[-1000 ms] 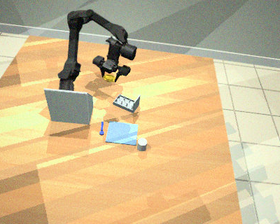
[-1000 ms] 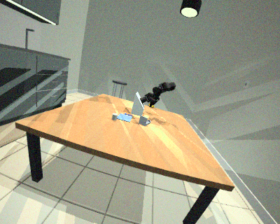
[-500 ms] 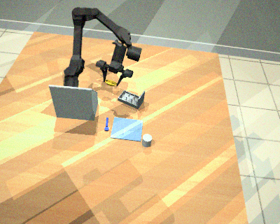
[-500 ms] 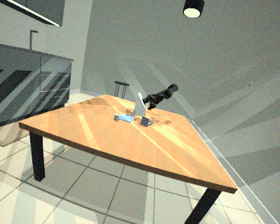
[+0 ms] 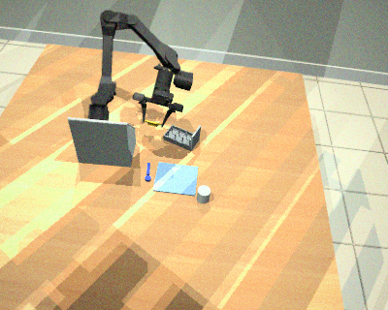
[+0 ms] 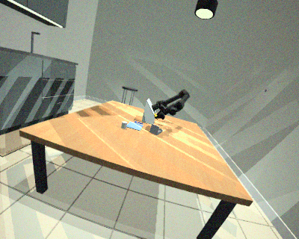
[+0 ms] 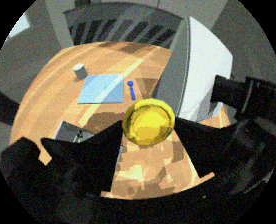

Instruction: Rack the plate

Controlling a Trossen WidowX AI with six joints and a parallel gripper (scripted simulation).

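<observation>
Right now the dish rack is 110 mm ahead of my gripper tip, 80 mm below it and 30 mm to the left of it. Round my gripper tip: blue spoon 150 mm to the right, 100 mm below, 10 mm behind; then plate 10 mm to the left.
</observation>
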